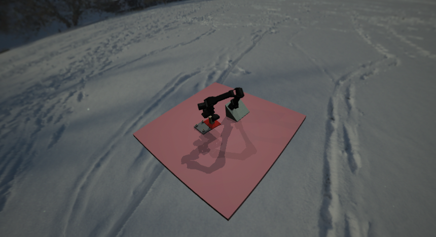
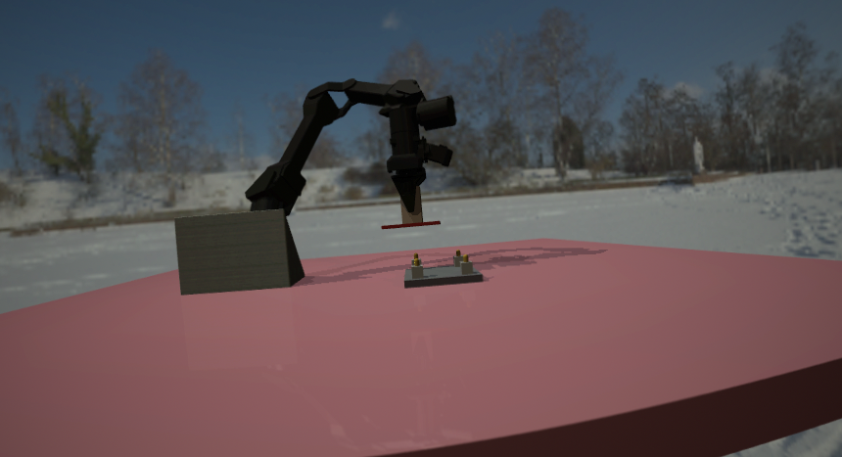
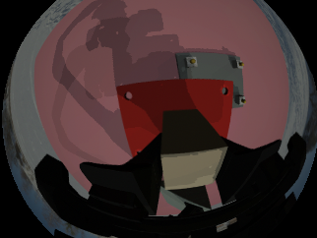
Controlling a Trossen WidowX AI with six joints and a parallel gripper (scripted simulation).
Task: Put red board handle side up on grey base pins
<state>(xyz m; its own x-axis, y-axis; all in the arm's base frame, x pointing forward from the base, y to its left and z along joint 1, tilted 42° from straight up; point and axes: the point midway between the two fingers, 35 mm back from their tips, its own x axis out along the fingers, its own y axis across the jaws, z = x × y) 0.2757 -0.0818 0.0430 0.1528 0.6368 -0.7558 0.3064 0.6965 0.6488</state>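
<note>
Right now my gripper tip is 110 mm above the grey base, 100 mm to the left of it and 20 mm short of it. Round my gripper tip: flat red board 10 mm below.
</note>
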